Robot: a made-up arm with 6 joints.
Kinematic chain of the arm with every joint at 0, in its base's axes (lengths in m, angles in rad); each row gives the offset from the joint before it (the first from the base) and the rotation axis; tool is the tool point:
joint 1: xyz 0 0 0.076 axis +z
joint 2: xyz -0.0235 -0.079 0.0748 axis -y
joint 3: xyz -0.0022 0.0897 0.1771 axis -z
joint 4: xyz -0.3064 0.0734 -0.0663 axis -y
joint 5: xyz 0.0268 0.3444 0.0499 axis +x
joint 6: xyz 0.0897 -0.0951 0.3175 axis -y
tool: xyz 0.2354 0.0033 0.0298
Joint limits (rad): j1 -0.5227..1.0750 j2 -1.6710..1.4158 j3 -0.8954..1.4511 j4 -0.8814..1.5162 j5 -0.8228..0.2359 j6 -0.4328..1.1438
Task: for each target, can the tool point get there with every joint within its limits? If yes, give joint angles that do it. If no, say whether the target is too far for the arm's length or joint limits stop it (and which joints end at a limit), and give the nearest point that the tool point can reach.
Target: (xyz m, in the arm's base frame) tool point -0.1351 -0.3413 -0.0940
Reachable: no: joint limits stop it (at a limit: joint 1, joint 2, joint 3, joint 4) | nearest point -0.0121 -0.2366 -0.1180 | short by 0.163 m
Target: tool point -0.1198 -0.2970 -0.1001
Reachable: no: joint limits stop it (at a limit: joint 1, joint 2, joint 3, joint 4) | nearest point -0.0219 -0.2241 -0.1170 | short by 0.123 m
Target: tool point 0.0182 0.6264 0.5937
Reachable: yes | joints 0.3383 -0.9280 -0.6130 -0.4271 -0.5330 0.6750
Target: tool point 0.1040 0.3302 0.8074
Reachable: yes | joints 0.3870 0.1020 0.9640 0.1057 -0.1768 0.3503
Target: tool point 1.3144 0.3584 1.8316
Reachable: no: too far | nearest point 0.6539 0.2185 1.0437 | short by 1.038 m
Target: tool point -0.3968 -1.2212 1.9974
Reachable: no: too far | nearest point -0.2118 -0.6279 1.0888 | short by 1.101 m
